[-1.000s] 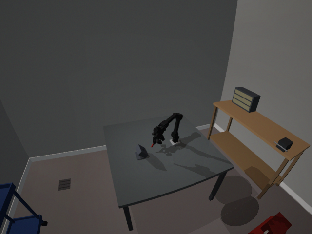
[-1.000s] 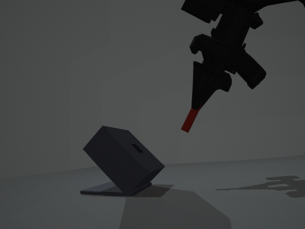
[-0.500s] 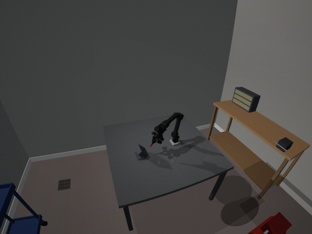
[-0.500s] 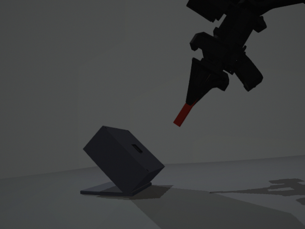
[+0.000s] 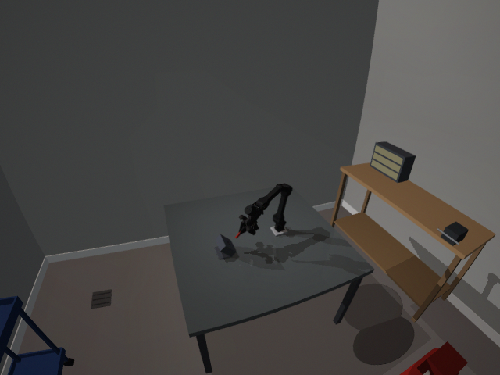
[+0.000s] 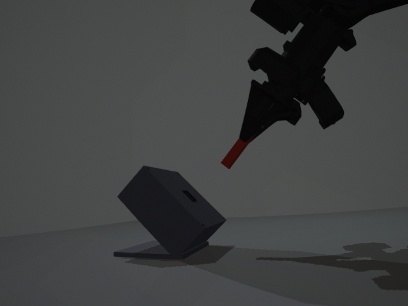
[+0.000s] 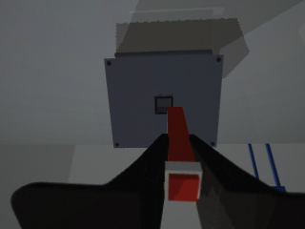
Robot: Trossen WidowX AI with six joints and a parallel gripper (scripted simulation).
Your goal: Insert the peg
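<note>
Right now my gripper tip is 10 cm short of the sloped grey panel, 2 cm to the left of it and 9 cm above it. Also, from my gripper tip: thin base plate (12 cm ahead, 2 cm to the right, 15 cm below); red square peg (1 cm behind, 1 cm above).
</note>
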